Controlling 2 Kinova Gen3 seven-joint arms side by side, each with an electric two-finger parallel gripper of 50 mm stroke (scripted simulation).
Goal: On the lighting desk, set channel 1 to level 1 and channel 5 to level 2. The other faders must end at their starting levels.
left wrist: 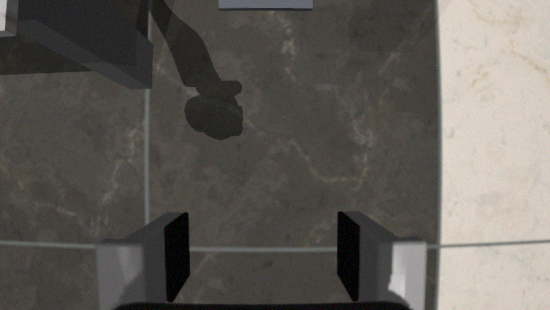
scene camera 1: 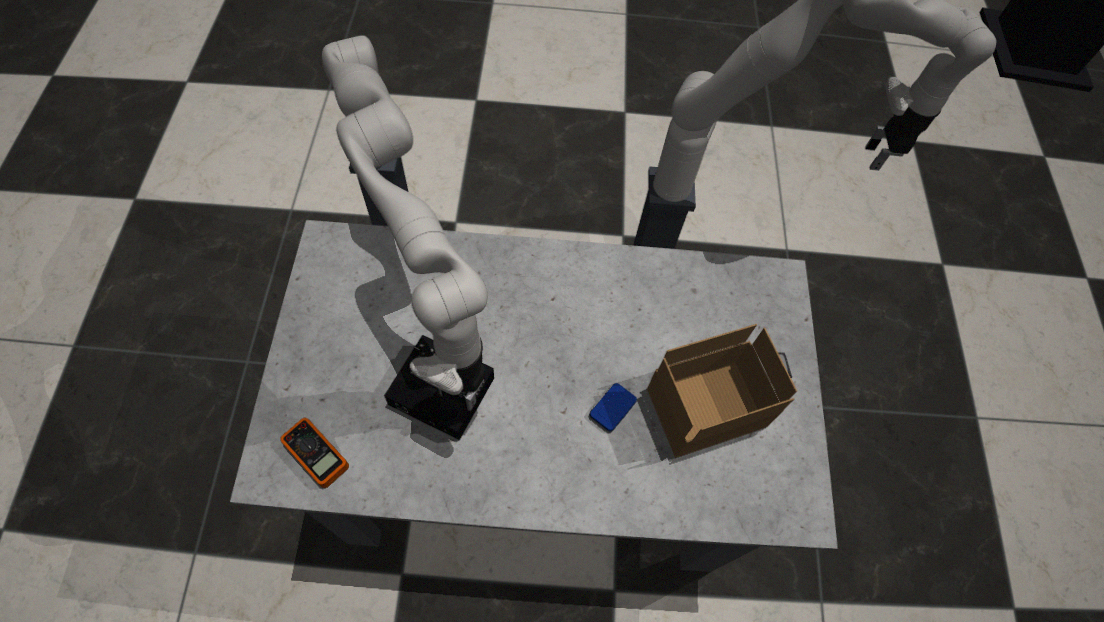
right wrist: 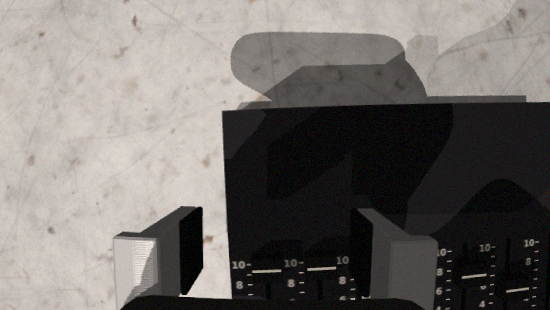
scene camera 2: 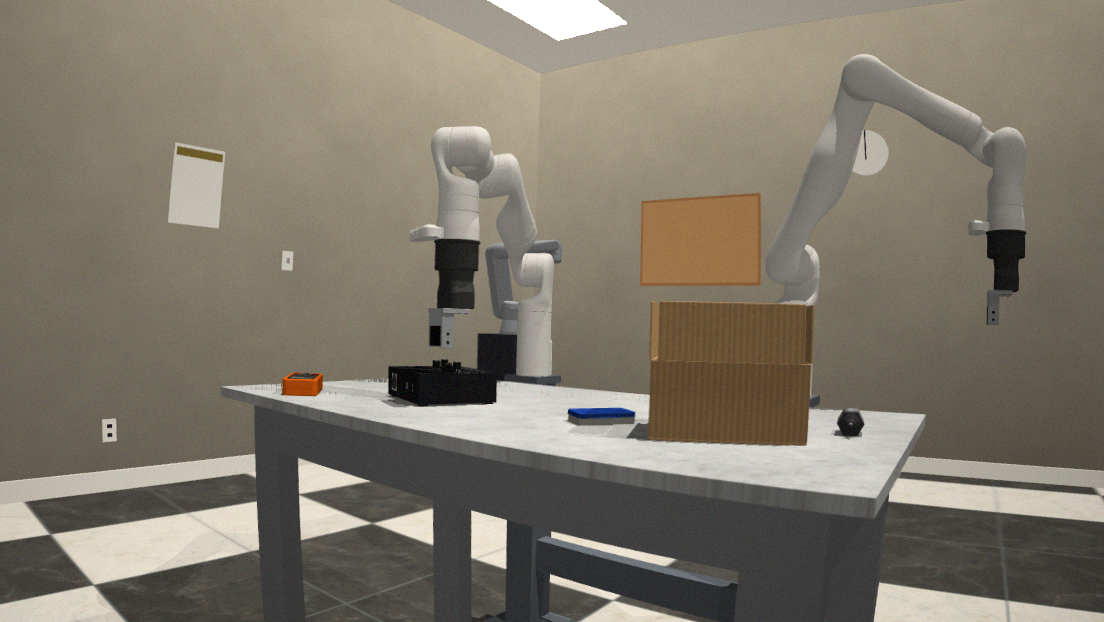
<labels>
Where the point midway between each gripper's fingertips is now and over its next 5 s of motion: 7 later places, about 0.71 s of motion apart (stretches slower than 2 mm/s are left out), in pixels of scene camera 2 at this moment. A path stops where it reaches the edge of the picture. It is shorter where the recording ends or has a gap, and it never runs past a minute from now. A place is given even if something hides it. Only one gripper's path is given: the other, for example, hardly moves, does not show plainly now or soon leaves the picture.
My right gripper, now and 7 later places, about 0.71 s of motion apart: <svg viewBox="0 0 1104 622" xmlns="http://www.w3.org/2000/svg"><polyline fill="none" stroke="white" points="440,346 441,348 441,352 442,359 439,362 439,363 439,367 440,370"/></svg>
</labels>
